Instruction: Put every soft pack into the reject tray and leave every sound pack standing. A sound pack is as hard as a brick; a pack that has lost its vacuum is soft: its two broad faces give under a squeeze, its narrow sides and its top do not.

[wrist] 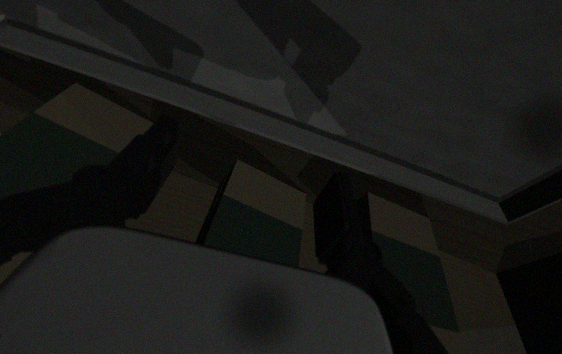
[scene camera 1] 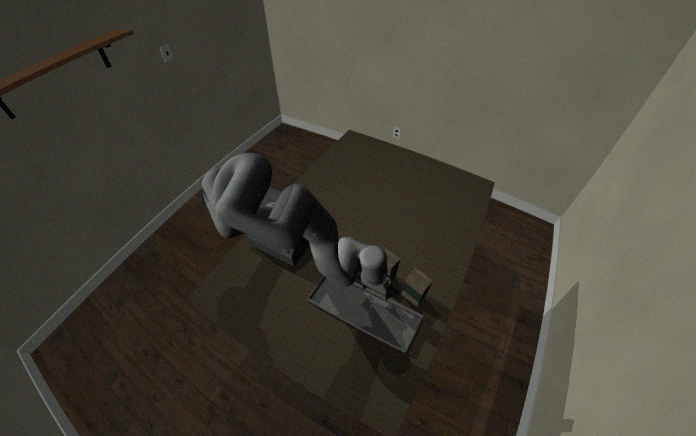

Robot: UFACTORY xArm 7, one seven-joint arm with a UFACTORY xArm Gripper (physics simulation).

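Places are measured from the arm's base along level axes (x ahead, y left, z up), in millimetres.
Where they show: gripper, between the fingertips: point(wrist: 254, 165) point(scene camera 1: 377, 290).
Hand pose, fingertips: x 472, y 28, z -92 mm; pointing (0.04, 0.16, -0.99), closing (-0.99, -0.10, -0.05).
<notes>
Things, the pixels of their top centre, and the offset from my fingertips. Level surfaces: height alone.
- middle pack, centre of its top: point(wrist: 253, 239) dx -28, dy +80, dz +5 mm
- right pack, centre of its top: point(wrist: 399, 271) dx -150, dy +46, dz +5 mm
- left pack, centre of its top: point(wrist: 73, 169) dx +110, dy +72, dz +5 mm
- grey reject tray, centre of its top: point(wrist: 332, 25) point(scene camera 1: 365, 307) dx -4, dy -69, dz -34 mm
- brown-green mat, height of its surface: dz -56 mm
My gripper point(scene camera 1: 388, 281) point(wrist: 254, 165) is open and empty, its fingers wide on either side of the middle pack point(wrist: 262, 212). In the wrist view the right finger is near the gap between the middle pack and the right pack point(wrist: 415, 265). The left finger overlaps the edge of the left pack point(wrist: 47, 145). The packs are tan with a green band and stand apart in a row. In the scene view one pack point(scene camera 1: 417, 285) stands right of the gripper and another point(scene camera 1: 393, 260) shows partly behind it. The grey reject tray point(scene camera 1: 341, 304) point(wrist: 250, 117) lies alongside the row, with shadows across its floor.
The packs and tray are on a brown-green mat point(scene camera 1: 410, 190) over the wooden floor. The arm point(scene camera 1: 313, 225) reaches in from its base at the left and hides part of the row. The tray's long raised rim runs close beside the packs. Walls surround the area.
</notes>
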